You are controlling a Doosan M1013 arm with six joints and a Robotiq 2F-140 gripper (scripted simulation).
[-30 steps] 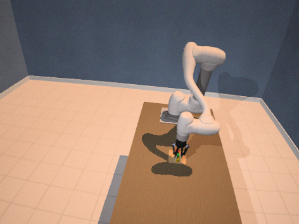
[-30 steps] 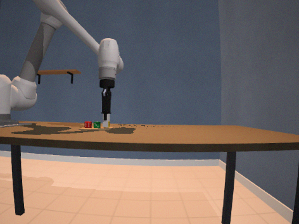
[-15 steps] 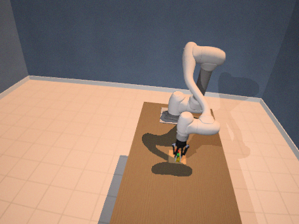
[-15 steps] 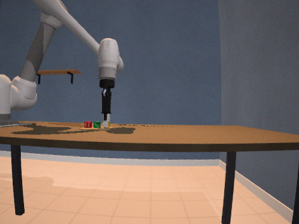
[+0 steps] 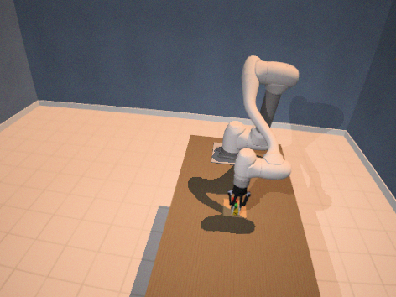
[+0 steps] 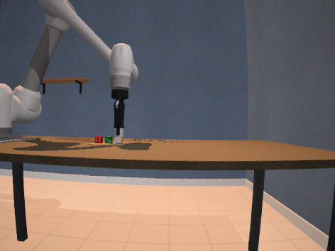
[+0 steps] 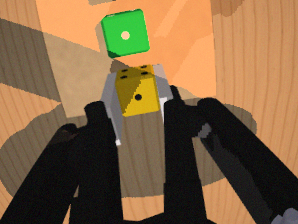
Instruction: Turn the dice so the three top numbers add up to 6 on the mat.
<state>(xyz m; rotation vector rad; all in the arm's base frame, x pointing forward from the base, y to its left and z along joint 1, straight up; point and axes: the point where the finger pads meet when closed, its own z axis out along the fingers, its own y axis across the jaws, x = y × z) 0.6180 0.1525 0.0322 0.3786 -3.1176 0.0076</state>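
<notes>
Right now the yellow die is 2 cm below my hand. From my hand the other things lie so: red die 9 cm behind, 2 cm to the right, 2 cm below; then tan mat 5 cm behind, 4 cm below, 1 cm to the right; then green die 5 cm behind, 2 cm below, 1 cm to the right.
</notes>
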